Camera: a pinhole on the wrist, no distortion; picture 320 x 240 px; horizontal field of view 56.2 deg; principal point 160.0 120.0 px. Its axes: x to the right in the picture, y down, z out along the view. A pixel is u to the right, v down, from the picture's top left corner.
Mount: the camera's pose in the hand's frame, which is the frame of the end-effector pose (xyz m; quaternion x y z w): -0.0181 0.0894 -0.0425 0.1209 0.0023 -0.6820 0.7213
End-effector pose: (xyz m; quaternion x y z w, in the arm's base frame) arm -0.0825 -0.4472 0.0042 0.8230 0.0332 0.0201 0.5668
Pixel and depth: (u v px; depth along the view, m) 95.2 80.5 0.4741
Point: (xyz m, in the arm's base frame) -0.2121 -0.8919 -0.0497
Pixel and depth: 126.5 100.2 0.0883
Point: -0.1154 -0.5206 0.0664
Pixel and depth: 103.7 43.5 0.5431
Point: -0.2946 -0.9431 -0.0833
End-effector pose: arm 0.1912 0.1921 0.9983 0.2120 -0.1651 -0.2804 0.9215
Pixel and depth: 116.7 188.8 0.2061
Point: 0.1511 0.2085 1.1837
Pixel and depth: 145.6 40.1 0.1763
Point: 0.0947 0.2591 1.1166
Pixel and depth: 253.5 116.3 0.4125
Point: -0.0638 0.0562 1.2168
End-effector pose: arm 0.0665 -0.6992 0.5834 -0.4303 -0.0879 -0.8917 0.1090
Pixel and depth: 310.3 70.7 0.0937
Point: 0.1292 -0.7092 0.5728
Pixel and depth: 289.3 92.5 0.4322
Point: 0.3426 -0.4352 0.6910
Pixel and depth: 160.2 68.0 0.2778
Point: 0.3075 -0.6677 0.6334
